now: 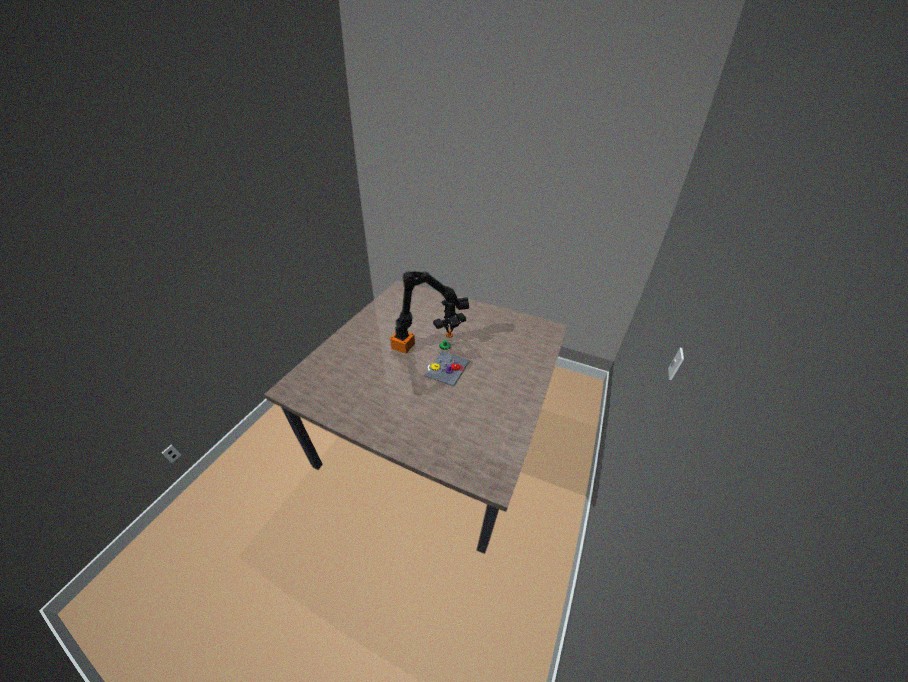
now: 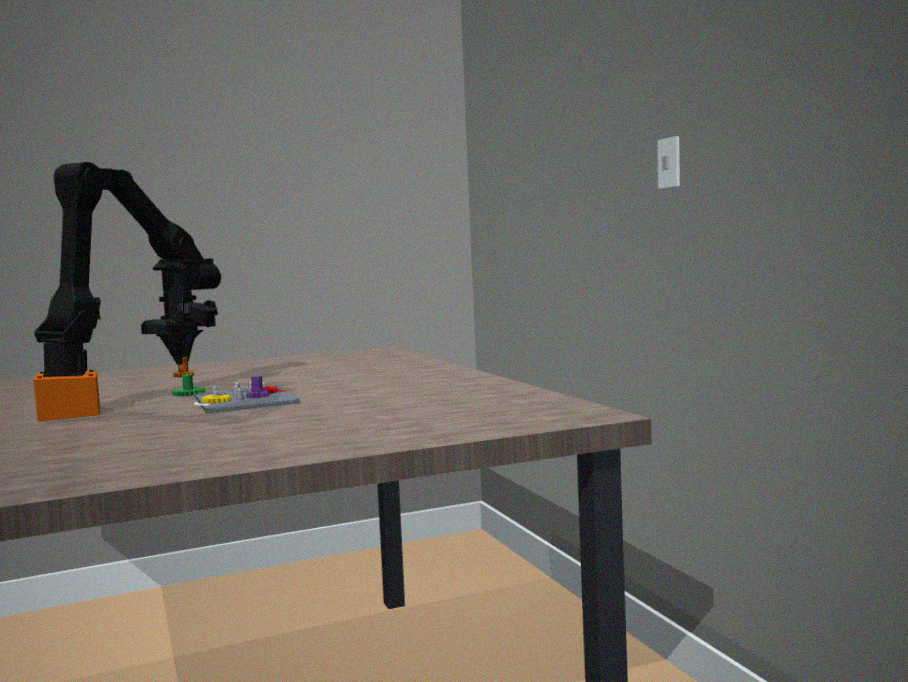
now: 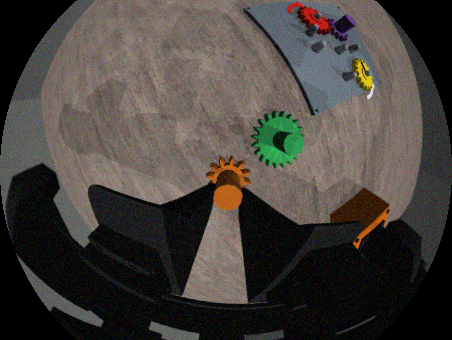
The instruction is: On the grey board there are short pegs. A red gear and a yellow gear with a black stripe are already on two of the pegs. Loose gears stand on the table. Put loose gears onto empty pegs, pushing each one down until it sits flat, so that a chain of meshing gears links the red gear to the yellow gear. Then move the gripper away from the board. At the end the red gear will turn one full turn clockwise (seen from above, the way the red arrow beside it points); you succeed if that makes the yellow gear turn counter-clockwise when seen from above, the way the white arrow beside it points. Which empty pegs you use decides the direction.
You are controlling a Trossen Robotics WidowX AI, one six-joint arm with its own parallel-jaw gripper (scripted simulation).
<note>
The gripper [image 2: 182, 363] carries an orange gear [image 3: 229, 178]. Also in view: a green gear [image 3: 279, 140].
The gripper shows as well in image 3 [image 3: 227, 191].
</note>
